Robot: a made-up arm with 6 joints. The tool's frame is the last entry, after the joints. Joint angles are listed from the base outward.
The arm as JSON. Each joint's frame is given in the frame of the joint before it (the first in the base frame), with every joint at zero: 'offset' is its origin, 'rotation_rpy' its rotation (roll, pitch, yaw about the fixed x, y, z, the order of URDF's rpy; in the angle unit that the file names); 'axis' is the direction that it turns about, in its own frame. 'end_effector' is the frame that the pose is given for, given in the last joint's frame.
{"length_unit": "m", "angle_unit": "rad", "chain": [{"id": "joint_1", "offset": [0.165, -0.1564, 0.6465], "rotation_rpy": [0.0, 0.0, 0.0], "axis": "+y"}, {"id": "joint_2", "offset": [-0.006, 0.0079, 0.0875], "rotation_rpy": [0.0, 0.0, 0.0], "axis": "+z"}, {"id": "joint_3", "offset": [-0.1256, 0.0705, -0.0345], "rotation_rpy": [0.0, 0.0, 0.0], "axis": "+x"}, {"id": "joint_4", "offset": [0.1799, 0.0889, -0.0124], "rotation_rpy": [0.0, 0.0, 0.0], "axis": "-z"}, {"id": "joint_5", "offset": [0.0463, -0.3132, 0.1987], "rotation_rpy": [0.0, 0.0, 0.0], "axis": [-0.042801, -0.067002, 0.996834]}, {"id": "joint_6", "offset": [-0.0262, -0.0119, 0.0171], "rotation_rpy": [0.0, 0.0, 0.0], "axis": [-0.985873, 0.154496, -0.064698]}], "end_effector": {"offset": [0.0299, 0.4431, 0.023], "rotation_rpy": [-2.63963, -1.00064, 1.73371]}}
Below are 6 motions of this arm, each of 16 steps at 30 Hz.
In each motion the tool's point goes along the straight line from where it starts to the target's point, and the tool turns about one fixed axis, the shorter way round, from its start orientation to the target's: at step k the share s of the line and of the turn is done. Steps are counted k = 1, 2, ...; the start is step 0. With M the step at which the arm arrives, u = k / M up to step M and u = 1 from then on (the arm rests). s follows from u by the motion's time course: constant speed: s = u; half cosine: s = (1 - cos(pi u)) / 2; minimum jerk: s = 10 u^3 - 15 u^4 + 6 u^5.
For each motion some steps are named. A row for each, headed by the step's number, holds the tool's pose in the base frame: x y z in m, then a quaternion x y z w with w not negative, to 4 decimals.
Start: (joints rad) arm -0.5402 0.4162 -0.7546 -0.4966 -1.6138 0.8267
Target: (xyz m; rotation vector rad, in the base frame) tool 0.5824 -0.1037 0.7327 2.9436 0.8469 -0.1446
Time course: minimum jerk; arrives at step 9
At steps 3, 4, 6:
3: 0.5712 0.0105 0.8338 0.9211 0.3683 0.1078 0.0661
4: 0.5738 -0.0165 0.8099 0.9331 0.3475 0.0713 0.0595
6: 0.5794 -0.0734 0.7596 0.9523 0.3016 -0.0059 0.0453

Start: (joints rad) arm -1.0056 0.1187 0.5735 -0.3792 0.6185 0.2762
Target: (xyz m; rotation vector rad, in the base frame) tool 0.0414 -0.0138 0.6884 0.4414 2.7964 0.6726
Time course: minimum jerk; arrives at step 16
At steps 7, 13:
7: -0.0112 -0.0660 0.6402 0.0186 0.9892 0.1081 0.0969
13: 0.0372 -0.0179 0.6846 0.1403 0.9585 0.2202 0.1143

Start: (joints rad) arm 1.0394 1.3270 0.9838 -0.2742 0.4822 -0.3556
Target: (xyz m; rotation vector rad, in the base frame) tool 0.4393 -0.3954 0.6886 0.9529 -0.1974 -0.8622
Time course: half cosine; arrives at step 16
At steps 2, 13, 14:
2: 0.5189 -0.2989 0.6786 0.5204 -0.0084 -0.2896 0.8033
13: 0.4463 -0.3869 0.6877 0.4508 -0.0846 -0.3920 0.7975
14: 0.4425 -0.3916 0.6882 0.4469 -0.0886 -0.3971 0.7967

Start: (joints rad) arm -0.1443 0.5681 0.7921 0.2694 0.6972 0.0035
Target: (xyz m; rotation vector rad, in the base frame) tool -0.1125 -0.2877 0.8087 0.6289 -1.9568 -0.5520
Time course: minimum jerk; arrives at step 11
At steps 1, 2, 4, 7, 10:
1: -0.0439 -0.1993 0.9375 0.1344 -0.7860 -0.1553 0.5831
2: -0.0466 -0.2027 0.9325 0.1393 -0.7871 -0.1582 0.5796
4: -0.0612 -0.2216 0.9051 0.1662 -0.7928 -0.1738 0.5600
7: -0.0948 -0.2649 0.8420 0.2269 -0.8016 -0.2089 0.5121
10: -0.1120 -0.2871 0.8095 0.2576 -0.8039 -0.2263 0.4860

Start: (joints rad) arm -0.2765 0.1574 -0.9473 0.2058 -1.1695 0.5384
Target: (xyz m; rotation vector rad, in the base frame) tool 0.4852 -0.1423 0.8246 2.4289 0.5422 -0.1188
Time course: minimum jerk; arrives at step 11
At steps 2, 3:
2: 0.5014 -0.1048 0.9141 0.9259 0.2897 0.2162 0.1101
3: 0.5000 -0.1081 0.9062 0.9302 0.2836 0.1938 0.1294

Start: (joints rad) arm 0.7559 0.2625 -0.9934 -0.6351 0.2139 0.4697
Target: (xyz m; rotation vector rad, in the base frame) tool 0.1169 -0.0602 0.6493 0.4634 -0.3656 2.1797
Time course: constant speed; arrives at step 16
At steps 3, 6, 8, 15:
3: 0.0971 -0.0082 0.6494 0.0152 -0.5560 0.7342 0.3892
6: 0.1016 -0.0202 0.6494 0.0562 -0.4693 0.7821 0.4062
8: 0.1047 -0.0282 0.6493 0.0832 -0.4083 0.8089 0.4149
15: 0.1154 -0.0562 0.6493 0.1734 -0.1802 0.8686 0.4278

